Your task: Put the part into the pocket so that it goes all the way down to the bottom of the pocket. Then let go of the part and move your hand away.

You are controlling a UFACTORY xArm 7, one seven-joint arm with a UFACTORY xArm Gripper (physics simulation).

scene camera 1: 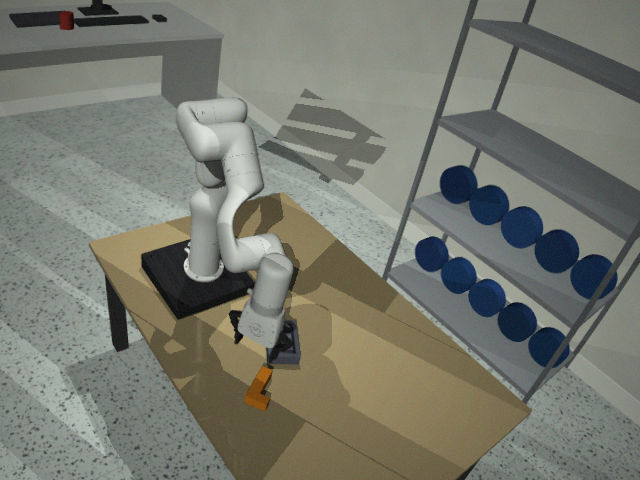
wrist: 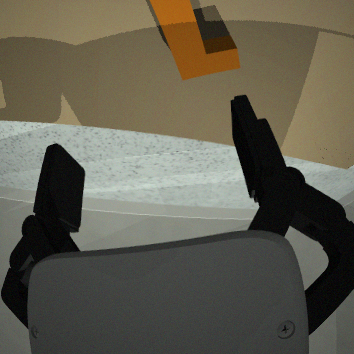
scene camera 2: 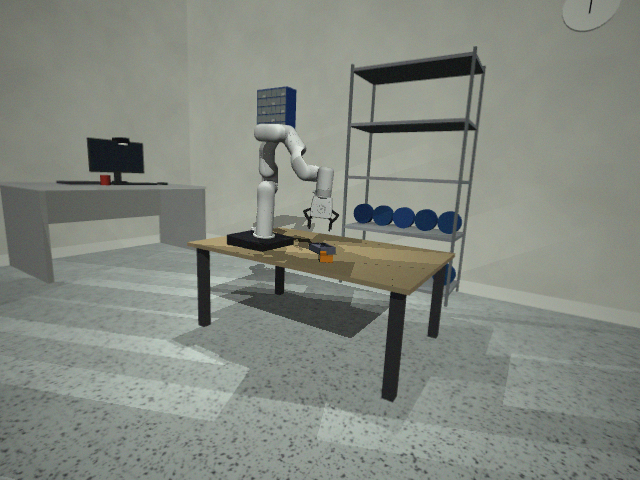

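Pixels of known places: gripper, fingertip midpoint: (scene camera 1: 255, 349) (wrist: 144, 135) (scene camera 2: 319, 229); arm's base at its link origin: (scene camera 1: 203, 267) (scene camera 2: 264, 235).
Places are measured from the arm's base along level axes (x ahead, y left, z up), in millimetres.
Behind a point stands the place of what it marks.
Note:
The part, an orange L-shaped block (scene camera 1: 257, 385) {x 435, y -170, z -17 mm} (scene camera 2: 326, 257) {x 465, y -205, z -23 mm} (wrist: 192, 60) {x 445, y -192, z -17 mm}, lies on the table, partly cut off at the top of the wrist view. The pocket is in a dark blue-grey block (scene camera 1: 287, 360) {x 420, y -40, z -28 mm} (scene camera 2: 325, 249) {x 403, y -60, z -19 mm} beside the part, on the side towards the robot base. My gripper (scene camera 1: 254, 351) {x 407, y -168, z 98 mm} (scene camera 2: 320, 228) {x 407, y -168, z 98 mm} (wrist: 144, 135) {x 407, y -168, z 98 mm} is open and empty, above table height, with its fingers wide apart. In scene camera 1 the hand and one finger cover much of the pocket block. The pocket does not show in the wrist view.
The wooden table (scene camera 1: 372, 377) {x 612, y 117, z -47 mm} (scene camera 2: 382, 263) {x 705, y -79, z -47 mm} carries the arm's black base plate (scene camera 1: 178, 304) {x 77, y -155, z -11 mm} (scene camera 2: 248, 240) {x -13, y -137, z -6 mm}. A metal shelf rack (scene camera 1: 448, 85) (scene camera 2: 348, 155) with blue discs stands behind it. A grey desk (scene camera 1: 191, 67) (scene camera 2: 103, 204) with a red cup (scene camera 1: 66, 20) (scene camera 2: 105, 179) stands farther back.

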